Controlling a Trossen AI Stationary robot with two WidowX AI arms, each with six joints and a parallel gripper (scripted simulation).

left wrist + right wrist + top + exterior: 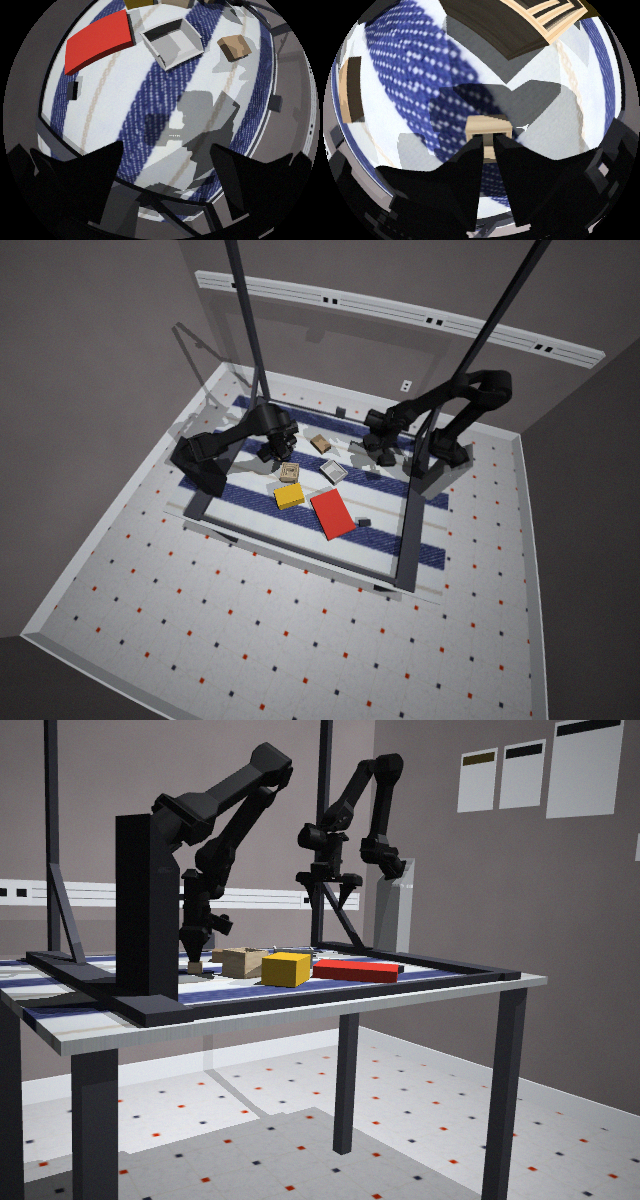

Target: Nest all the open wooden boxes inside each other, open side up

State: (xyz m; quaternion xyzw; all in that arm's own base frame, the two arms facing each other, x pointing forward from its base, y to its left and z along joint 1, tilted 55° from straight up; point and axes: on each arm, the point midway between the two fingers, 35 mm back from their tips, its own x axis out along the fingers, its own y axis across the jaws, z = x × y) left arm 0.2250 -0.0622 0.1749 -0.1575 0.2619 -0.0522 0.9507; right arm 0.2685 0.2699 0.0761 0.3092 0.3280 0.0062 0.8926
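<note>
The medium wooden box is 100 mm ahead of my right hand, 60 mm to the left of it and 30 mm below it. From my right hand the other things lie so: white box: 260 mm to the left, 90 mm ahead, 20 mm below; tiny wooden box: 40 mm below; brown block: 200 mm to the left, 80 mm behind, 30 mm below.
</note>
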